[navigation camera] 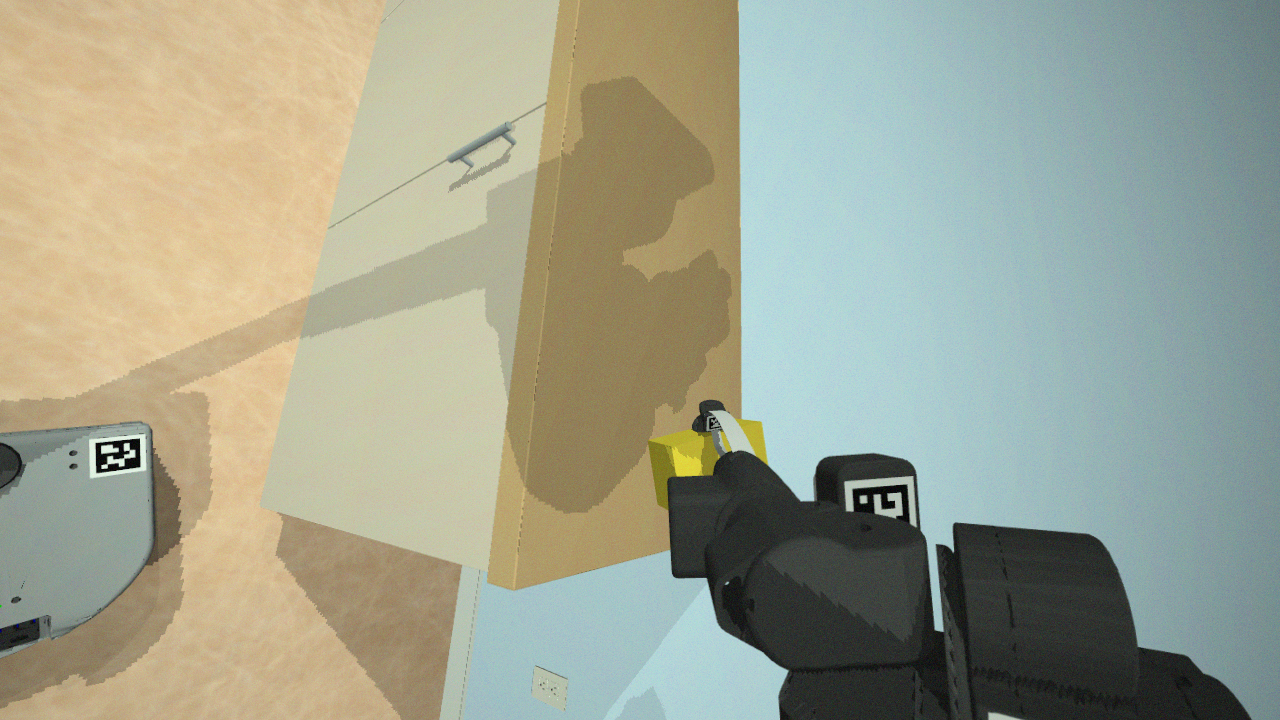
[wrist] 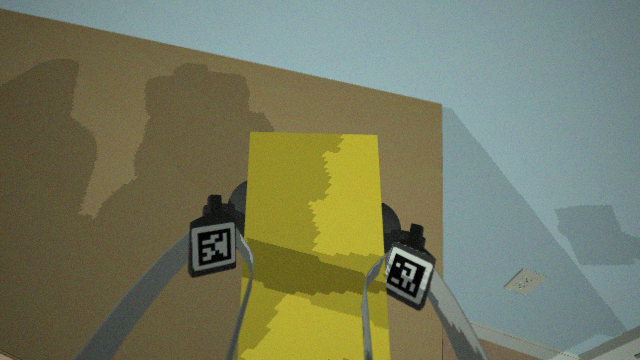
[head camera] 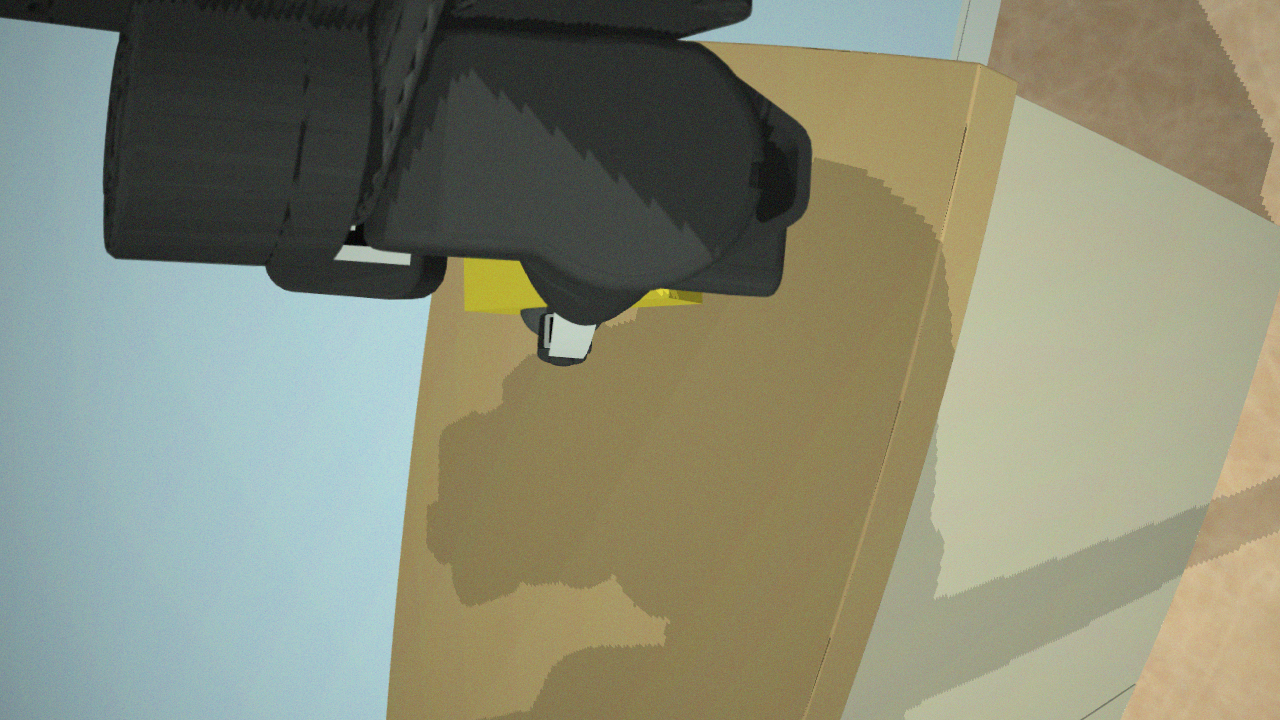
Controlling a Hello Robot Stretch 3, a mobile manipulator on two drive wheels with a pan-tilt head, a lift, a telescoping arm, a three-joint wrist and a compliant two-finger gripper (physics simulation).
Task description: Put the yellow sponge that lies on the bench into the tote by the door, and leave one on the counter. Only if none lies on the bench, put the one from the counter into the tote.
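Frame: origin at the robot's base, x ahead, y left, z up, level; millimetres.
Seen in the pictures: gripper, fingertip midpoint: point(navigation camera: 710, 457) point(wrist: 313, 215).
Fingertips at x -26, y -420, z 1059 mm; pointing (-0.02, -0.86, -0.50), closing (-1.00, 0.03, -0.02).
A point is followed by its place in that frame.
A yellow block-shaped sponge point(head camera: 492, 286) {x -2, y -410, z 1106 mm} point(navigation camera: 687, 458) {x -13, y -350, z 1069 mm} point(wrist: 320, 195) {x -27, y -399, z 1099 mm} is between the two fingers of my gripper point(wrist: 313, 215) {x -26, y -420, z 1059 mm}, which is shut on it. In the wrist view a fingertip presses each long side. In the head view the dark wrist covers most of the sponge and one finger. The sponge is over the tan top point(head camera: 716, 501) {x 125, y -467, z 910 mm} point(navigation camera: 617, 358) {x 88, y -479, z 910 mm} point(wrist: 115, 150) {x 258, y -624, z 910 mm} of a pale cabinet, near its wall side and one end. The height of the sponge above that top is hard to tell. The tote and a second sponge do not show.
The pale cabinet front point(head camera: 1092, 268) {x -45, y -330, z 682 mm} point(navigation camera: 393, 394) {x 63, y -355, z 585 mm} has a bar handle point(navigation camera: 479, 143) {x 410, y -407, z 748 mm}. A light blue wall point(head camera: 179, 447) {x 172, y -1020, z 1162 mm} point(navigation camera: 984, 268) {x 216, y -1031, z 1365 mm} point(wrist: 525, 75) {x -399, y -872, z 986 mm} runs along the top's far edge. An outlet point(navigation camera: 549, 686) {x -691, y -793, z 401 mm} point(wrist: 525, 281) {x -690, y -790, z 411 mm} is past the cabinet's end. My grey base point(navigation camera: 71, 528) {x -103, y -81, z 160 mm} is at the left.
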